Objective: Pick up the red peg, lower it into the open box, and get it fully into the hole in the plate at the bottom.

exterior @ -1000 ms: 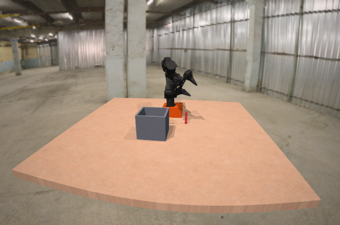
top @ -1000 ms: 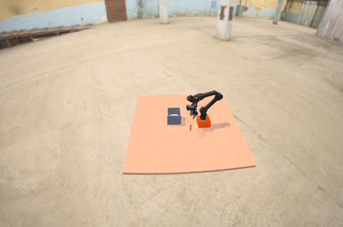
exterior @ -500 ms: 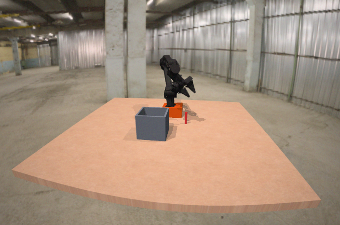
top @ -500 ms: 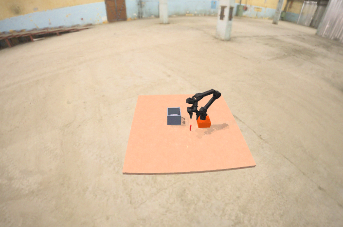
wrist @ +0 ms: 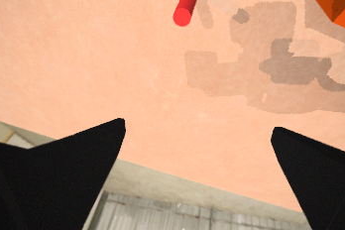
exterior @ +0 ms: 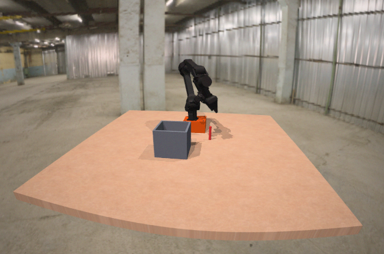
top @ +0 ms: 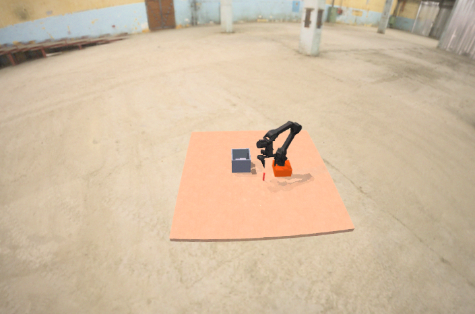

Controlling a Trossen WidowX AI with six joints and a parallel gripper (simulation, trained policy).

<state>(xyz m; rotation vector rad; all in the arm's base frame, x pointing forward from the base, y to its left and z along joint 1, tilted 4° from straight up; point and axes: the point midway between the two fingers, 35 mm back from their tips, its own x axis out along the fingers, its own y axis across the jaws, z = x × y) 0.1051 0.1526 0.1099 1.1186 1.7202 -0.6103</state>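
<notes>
Now: gripper tip 12 cm above the red peg, 3 cm short of it and 1 cm to the left of it. Also, from my gripper tip: light grey plate (24 cm ahead, 16 cm to the right, 12 cm below).
</notes>
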